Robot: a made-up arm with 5 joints.
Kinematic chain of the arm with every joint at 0, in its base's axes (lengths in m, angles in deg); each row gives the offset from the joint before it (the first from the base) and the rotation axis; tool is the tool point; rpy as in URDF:
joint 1: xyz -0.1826 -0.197 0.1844 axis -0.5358 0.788 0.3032
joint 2: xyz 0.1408 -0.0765 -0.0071 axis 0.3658 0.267 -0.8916
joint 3: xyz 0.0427 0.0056 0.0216 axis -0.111 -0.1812 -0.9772
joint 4: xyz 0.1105 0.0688 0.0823 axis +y
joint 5: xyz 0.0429 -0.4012 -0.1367 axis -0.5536 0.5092 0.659
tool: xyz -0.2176 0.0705 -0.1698 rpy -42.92 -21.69 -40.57
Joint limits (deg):
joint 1: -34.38..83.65
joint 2: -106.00..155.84
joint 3: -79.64..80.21
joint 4: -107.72..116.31
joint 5: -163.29..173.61
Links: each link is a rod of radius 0.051 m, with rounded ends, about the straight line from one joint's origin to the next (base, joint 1, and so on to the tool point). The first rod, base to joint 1, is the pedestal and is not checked.
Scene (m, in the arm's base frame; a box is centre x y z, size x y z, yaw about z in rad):
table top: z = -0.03
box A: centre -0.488 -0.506 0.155 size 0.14 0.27 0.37 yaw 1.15
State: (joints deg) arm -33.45 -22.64 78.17 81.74 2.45
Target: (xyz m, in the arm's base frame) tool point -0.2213 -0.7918 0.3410
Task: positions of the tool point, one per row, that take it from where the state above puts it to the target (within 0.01 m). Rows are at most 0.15 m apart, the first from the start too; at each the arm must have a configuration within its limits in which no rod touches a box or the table.
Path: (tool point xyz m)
1: -0.3960 -0.1513 0.2651
2: -0.3539 -0.1444 0.3251
3: -0.2972 -0.1260 0.3648
4: -0.2342 -0.0992 0.3799
5: -0.1731 -0.0687 0.3693
6: -0.1214 -0.0393 0.3353
7: -0.1670 -0.1100 0.4249
8: -0.2249 -0.2162 0.4810
9: -0.2787 -0.3449 0.4944
10: -0.3114 -0.4801 0.4686
11: -0.3116 -0.6064 0.4192
12: -0.2781 -0.7123 0.3692
13: -0.2213 -0.7918 0.3410

